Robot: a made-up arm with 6 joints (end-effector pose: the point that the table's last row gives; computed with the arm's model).
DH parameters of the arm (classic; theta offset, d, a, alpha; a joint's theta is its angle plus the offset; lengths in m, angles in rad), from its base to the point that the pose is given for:
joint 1: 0 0.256 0 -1.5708
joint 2: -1.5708 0 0.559 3.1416
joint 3: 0 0 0 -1.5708
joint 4: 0 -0.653 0 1.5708
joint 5: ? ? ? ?
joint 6: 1.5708 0 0 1.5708
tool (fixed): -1.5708 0 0 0
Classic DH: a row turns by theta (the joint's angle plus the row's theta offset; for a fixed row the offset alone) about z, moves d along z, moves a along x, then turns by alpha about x.
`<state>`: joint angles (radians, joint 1 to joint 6).
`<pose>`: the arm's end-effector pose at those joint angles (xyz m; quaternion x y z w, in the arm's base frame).
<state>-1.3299 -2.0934 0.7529 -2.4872 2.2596 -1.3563</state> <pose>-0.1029 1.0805 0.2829 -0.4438 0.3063 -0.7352 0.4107</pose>
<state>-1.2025 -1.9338 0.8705 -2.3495 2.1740 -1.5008</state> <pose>-0.2627 1.0690 0.4073 -0.3701 0.2251 -0.7694 0.4695</pose>
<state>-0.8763 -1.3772 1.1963 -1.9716 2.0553 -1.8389</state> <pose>-0.5806 0.8184 0.8693 -0.1408 0.1505 -0.7780 0.5935</pose>
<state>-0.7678 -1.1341 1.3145 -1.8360 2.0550 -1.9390</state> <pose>-0.6014 0.6531 1.0573 -0.0642 0.1757 -0.7639 0.6176</pose>
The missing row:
joint 5: 0 0.199 0 -1.5708
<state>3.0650 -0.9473 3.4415 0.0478 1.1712 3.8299</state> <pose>0.6657 0.1483 -0.0397 -0.1080 0.8847 0.3037 0.3367</pose>
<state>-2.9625 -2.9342 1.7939 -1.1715 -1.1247 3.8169</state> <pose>0.2698 0.1275 -0.9468 -0.1888 0.3433 -0.3727 0.8412</pose>
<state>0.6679 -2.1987 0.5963 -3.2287 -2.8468 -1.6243</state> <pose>-0.9648 -0.5085 0.1331 -0.7207 -0.0089 0.4212 0.5505</pose>
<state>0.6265 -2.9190 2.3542 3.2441 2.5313 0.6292</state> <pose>0.0514 0.2815 -0.8530 -0.2733 0.1946 -0.9039 0.2654</pose>
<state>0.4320 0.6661 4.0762 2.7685 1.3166 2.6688</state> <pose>-0.3182 0.0574 0.4523 0.1578 -0.7810 0.4273 0.4273</pose>
